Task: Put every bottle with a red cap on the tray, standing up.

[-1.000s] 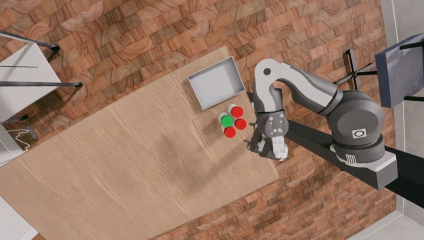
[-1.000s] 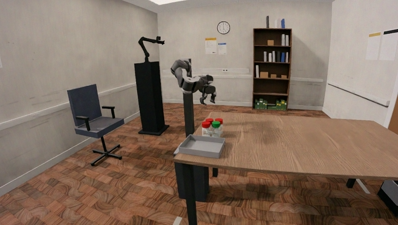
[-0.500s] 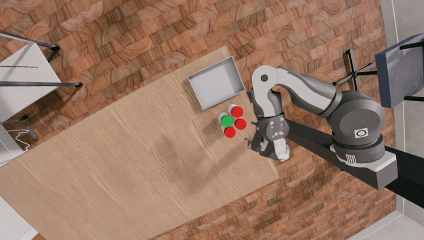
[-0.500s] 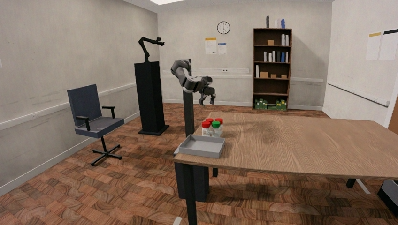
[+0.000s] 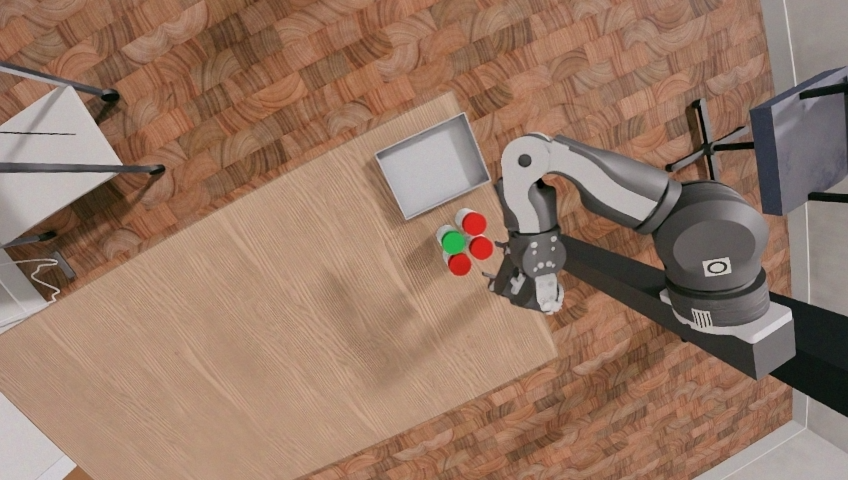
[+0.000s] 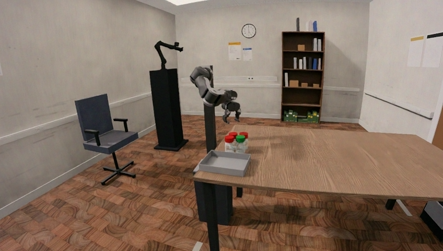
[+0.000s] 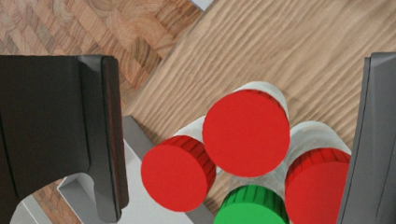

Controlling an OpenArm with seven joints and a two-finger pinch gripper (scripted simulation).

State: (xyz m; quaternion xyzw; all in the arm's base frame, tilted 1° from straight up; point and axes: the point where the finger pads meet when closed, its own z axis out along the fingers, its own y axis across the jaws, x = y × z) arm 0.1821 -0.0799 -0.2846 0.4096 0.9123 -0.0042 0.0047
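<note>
Now: hand 13 cm above the green-capped bottle, 6 cm to the left of it and 6 cm short of it. The rest, counted from my hand: grey tray: 24 cm to the right, 16 cm below, 1 cm ahead.
</note>
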